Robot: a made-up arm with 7 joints.
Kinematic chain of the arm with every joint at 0, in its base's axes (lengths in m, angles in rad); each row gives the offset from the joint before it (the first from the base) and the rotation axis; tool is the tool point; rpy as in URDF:
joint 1: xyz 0 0 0.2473 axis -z
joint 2: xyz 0 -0.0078 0.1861 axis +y
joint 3: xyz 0 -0.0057 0.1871 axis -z
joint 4: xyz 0 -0.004 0.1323 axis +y
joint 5: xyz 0 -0.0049 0.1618 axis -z
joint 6: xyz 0 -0.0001 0.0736 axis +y
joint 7: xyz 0 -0.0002 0.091 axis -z
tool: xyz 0 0 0 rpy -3.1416 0 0
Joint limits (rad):
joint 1: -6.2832..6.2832
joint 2: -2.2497..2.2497
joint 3: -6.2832..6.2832
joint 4: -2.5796..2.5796
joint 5: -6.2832..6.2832
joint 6: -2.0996..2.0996
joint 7: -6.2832..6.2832
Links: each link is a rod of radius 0.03 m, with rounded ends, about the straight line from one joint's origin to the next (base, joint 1, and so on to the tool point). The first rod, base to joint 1, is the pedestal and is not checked.
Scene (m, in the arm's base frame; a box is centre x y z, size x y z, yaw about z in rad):
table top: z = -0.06
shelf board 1: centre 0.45 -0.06 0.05 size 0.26 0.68 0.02 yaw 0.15
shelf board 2: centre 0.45 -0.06 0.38 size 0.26 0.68 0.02 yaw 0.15
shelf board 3: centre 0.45 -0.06 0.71 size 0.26 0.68 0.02 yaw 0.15
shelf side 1: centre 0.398 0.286 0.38 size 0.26 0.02 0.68 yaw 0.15
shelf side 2: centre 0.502 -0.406 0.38 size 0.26 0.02 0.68 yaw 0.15
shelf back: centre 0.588 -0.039 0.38 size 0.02 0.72 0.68 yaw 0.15
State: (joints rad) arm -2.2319 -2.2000 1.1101 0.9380 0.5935 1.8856 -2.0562
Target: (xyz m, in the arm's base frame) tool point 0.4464 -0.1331 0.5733
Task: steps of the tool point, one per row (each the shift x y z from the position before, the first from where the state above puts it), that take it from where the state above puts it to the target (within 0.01 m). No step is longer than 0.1 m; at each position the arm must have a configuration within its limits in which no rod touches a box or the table.
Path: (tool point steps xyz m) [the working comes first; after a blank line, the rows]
Joints at the target: -2.3810 -1.4991 0.8221 0.7964 0.5184 1.6277 -2.0562
Straight joint move there: touches shelf board 2.

1: -0.0553 -0.0197 0.0005
2: -0.0605 -0.0088 -0.0009
3: -0.0630 0.0014 0.0004
4: 0.0295 -0.0305 0.0721
5: 0.0197 -0.0112 0.0845
6: 0.0041 0.0078 0.0895
7: -0.0161 0.0225 0.0863
8: 0.0711 0.0048 0.0104
9: 0.0691 0.0107 -0.0006
10: 0.0631 0.0152 -0.0098

